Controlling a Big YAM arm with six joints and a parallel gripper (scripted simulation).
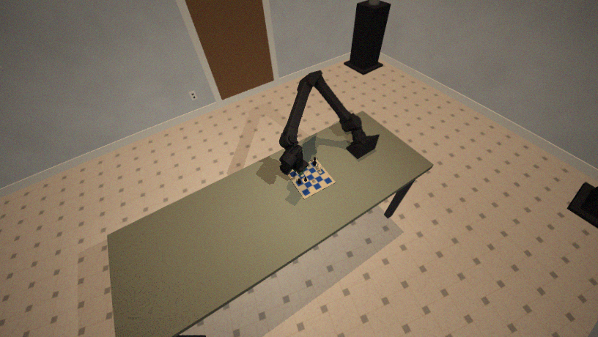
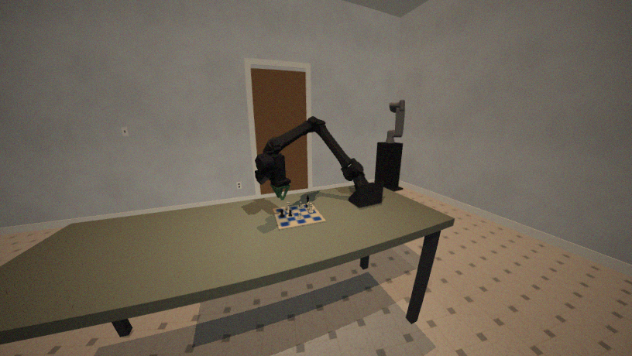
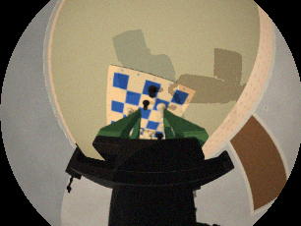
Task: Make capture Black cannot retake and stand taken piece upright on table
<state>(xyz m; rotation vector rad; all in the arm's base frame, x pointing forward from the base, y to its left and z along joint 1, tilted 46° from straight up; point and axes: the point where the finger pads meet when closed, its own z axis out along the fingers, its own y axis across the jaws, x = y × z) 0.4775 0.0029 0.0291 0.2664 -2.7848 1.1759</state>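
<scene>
The white chess piece is 7 cm below my hand, 4 cm behind it and 3 cm to the right of it. From my hand the other things lie so: blue-and-cream chessboard (10 cm below, 8 cm behind, 1 cm to the left).
</scene>
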